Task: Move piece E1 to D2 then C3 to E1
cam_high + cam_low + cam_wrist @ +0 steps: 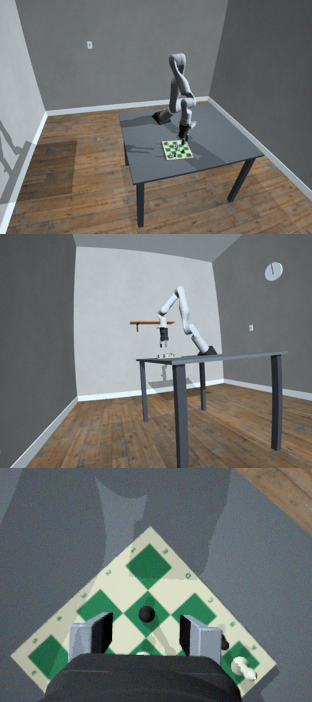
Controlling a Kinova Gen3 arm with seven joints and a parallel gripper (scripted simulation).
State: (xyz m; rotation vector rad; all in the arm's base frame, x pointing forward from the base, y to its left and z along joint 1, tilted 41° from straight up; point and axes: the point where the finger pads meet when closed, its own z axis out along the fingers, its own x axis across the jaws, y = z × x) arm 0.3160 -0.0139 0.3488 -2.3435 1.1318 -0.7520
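Right now my hand is 90 mm above the white piece, 40 mm to the left of it and 40 mm past it. The rest, counted from my hand: chessboard 120 mm below, 40 mm to the right, 40 mm behind.
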